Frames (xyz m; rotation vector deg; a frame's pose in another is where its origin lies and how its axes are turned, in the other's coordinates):
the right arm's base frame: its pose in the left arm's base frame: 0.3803 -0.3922 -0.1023 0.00 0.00 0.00
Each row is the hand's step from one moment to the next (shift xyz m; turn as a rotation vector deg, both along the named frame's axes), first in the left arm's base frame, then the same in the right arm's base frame.
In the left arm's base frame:
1: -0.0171 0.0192 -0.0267 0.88 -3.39 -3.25
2: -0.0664 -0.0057 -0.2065 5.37 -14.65 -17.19
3: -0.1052 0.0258 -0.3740 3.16 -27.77 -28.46
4: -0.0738 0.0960 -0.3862 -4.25 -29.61 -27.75
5: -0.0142 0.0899 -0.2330 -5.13 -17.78 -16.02
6: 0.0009 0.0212 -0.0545 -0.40 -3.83 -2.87
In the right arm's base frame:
1: -0.0171 0.0192 -0.0267 0.88 -3.39 -3.25
2: -0.0664 -0.0057 -0.2065 5.37 -14.65 -17.19
3: -0.1052 0.0258 -0.3740 3.16 -27.77 -28.46
4: -0.0738 0.0960 -0.3862 -4.25 -29.61 -27.75
5: -0.0142 0.0899 -0.2330 -5.13 -17.78 -16.02
6: 0.0009 0.0212 -0.0545 -0.40 -3.83 -2.87

